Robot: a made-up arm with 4 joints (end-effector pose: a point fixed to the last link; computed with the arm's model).
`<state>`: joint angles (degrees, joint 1 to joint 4).
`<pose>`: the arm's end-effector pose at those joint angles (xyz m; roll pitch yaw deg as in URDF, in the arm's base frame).
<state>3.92 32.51 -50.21 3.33</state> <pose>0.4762 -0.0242 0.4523 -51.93 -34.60 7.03</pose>
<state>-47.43 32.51 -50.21 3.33</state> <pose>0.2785 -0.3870 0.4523 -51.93 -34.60 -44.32</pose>
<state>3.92 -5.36 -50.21 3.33</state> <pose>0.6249 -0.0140 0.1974 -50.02 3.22 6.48</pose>
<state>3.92 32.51 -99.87 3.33</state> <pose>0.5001 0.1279 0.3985 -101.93 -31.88 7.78</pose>
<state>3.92 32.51 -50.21 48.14</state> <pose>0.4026 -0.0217 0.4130 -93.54 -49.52 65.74</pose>
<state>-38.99 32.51 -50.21 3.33</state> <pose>0.3323 -0.3419 0.4523 -51.93 -34.60 -35.88</pose>
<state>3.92 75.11 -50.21 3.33</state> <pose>0.1652 -0.0455 0.5624 -61.31 -76.99 15.36</pose>
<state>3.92 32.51 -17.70 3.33</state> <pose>0.5013 -0.1260 0.4239 -18.40 -35.68 5.17</pose>
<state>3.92 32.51 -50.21 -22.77</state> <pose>0.5201 -0.0467 0.4541 -42.56 -16.66 -14.16</pose>
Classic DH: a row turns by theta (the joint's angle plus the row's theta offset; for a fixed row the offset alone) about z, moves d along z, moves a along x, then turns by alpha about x. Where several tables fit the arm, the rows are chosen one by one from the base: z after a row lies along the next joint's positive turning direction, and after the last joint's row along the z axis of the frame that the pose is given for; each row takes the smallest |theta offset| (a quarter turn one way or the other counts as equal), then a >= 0, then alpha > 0; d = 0 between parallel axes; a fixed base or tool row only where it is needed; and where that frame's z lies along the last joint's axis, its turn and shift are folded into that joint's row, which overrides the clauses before.
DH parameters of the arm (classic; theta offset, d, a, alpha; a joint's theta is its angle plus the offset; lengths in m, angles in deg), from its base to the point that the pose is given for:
joint 1: 0 0.1076 0.1764 90
joint 2: -90 0.0506 0.063 -90
joint 3: 0 0.3825 -0.0239 90
joint 4: 90 0.153 0.0587 -90
tool (fixed): 0 0.0924 0 0

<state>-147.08 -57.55 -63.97 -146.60</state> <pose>-0.4531 -0.0615 -0.1969 -143.90 -35.09 70.11</pose>
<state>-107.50 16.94 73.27 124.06</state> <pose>-0.2587 -0.4395 -0.0075 113.36 -3.72 125.16</pose>
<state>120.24 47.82 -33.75 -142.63</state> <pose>-0.0451 0.5244 0.3653 -89.07 68.09 4.90</pose>
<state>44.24 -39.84 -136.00 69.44</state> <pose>0.1882 0.3742 -0.1235 -52.73 47.91 148.21</pose>
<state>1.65 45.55 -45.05 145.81</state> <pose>0.3563 -0.1623 0.3310 -148.55 18.21 156.90</pose>
